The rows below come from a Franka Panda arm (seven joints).
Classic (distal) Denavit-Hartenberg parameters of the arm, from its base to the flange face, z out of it. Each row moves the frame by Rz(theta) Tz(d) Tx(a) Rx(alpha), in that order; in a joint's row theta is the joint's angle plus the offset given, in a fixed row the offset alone. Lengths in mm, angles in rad.
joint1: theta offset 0  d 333  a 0  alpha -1.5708
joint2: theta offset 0  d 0  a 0  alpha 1.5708
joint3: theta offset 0  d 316  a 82.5  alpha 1.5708
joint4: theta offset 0  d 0  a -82.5  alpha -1.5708
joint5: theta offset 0  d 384  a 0  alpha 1.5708
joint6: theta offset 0  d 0  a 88  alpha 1.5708
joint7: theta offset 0  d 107  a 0  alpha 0
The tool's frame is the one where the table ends.
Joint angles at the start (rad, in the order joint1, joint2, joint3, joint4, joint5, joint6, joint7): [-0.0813 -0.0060 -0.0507 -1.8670 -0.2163 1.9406 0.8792]
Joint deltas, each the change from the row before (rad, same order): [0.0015 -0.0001 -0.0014 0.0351 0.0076 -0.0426 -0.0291]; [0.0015 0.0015 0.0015 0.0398 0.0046 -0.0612 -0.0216]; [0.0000 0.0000 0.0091 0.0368 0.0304 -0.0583 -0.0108]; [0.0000 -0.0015 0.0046 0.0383 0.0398 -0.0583 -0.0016]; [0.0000 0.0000 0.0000 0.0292 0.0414 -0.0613 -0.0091]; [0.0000 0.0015 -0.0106 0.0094 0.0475 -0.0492 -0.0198]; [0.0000 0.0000 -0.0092 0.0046 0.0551 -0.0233 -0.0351]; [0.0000 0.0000 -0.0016 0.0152 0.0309 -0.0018 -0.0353]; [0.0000 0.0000 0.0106 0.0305 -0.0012 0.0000 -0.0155]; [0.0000 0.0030 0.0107 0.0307 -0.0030 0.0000 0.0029]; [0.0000 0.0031 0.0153 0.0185 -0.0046 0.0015 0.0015]
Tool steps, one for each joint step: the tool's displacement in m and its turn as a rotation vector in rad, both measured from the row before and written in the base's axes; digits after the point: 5 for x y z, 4 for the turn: [-0.00005 -0.00050 0.01311 0.0041 0.0118 0.0178]; [-0.00139 0.00080 0.01285 0.0034 0.0256 0.0109]; [-0.00158 0.00668 0.01213 0.0297 0.0189 0.0030]; [-0.00266 0.00551 0.01361 0.0397 0.0135 -0.0090]; [-0.00411 0.00374 0.00822 0.0437 0.0279 -0.0030]; [-0.00467 -0.00085 -0.00079 0.0525 0.0365 0.0007]; [-0.00224 0.00094 0.00020 0.0594 0.0117 0.0199]; [0.00113 0.00225 0.00708 0.0312 -0.0187 0.0308]; [0.00238 0.00547 0.01435 -0.0045 -0.0308 0.0261]; [0.00272 0.00536 0.01282 -0.0065 -0.0270 0.0079]; [0.00242 0.00782 0.00714 -0.0065 -0.0162 0.0138]
